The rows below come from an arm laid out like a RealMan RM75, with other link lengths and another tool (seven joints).
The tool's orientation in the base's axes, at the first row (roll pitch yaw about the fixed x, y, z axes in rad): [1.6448, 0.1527, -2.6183]
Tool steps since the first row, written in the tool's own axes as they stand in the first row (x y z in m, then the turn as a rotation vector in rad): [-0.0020, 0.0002, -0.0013, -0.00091, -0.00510, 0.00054]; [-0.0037, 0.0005, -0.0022, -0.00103, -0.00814, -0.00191]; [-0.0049, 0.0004, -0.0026, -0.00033, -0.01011, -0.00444]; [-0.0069, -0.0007, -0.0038, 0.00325, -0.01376, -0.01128]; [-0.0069, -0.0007, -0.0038, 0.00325, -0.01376, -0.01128]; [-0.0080, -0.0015, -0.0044, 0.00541, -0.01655, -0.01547]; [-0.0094, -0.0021, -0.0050, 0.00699, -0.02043, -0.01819]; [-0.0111, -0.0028, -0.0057, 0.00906, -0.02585, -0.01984]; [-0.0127, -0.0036, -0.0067, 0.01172, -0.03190, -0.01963]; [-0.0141, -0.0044, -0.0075, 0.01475, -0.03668, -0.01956]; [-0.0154, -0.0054, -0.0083, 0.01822, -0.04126, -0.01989]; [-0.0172, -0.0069, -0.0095, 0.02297, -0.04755, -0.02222]
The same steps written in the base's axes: [0.0023, -0.0001, 0.0006, 0.00137, 0.00098, -0.00493]; [0.0042, -0.0001, 0.0012, 0.00319, -0.00106, -0.00773]; [0.0054, 0.0002, 0.0013, 0.00415, -0.00358, -0.00959]; [0.0079, 0.0001, 0.0006, 0.00505, -0.01125, -0.01323]; [0.0079, 0.0001, 0.0006, 0.00505, -0.01125, -0.01323]; [0.0093, 0.0001, 0.0001, 0.00571, -0.01593, -0.01601]; [0.0108, 0.0003, -0.0003, 0.00634, -0.01903, -0.01987]; [0.0128, 0.0006, -0.0007, 0.00629, -0.02142, -0.02541]; [0.0148, 0.0005, -0.0011, 0.00493, -0.02248, -0.03179]; [0.0165, 0.0005, -0.0016, 0.00310, -0.02386, -0.03697]; [0.0181, 0.0005, -0.0024, 0.00107, -0.02581, -0.04199]; [0.0205, 0.0003, -0.0035, -0.00080, -0.03010, -0.04874]
